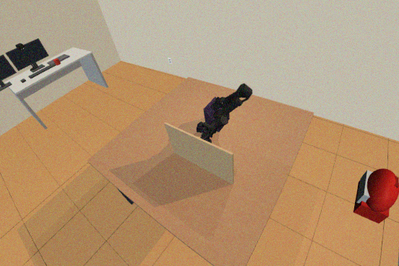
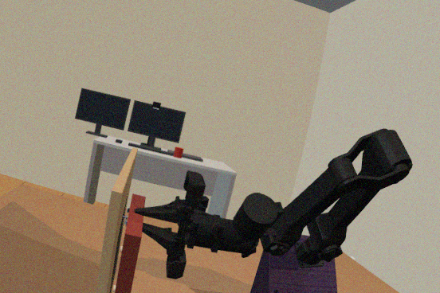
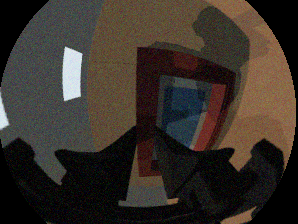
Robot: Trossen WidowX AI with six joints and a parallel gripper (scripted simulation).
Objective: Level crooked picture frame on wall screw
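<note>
Now: gripper tip 50 mm above the picture frame. From my gripper tip the other things lie so: wooden wall board (60 mm below, 20 mm ahead).
</note>
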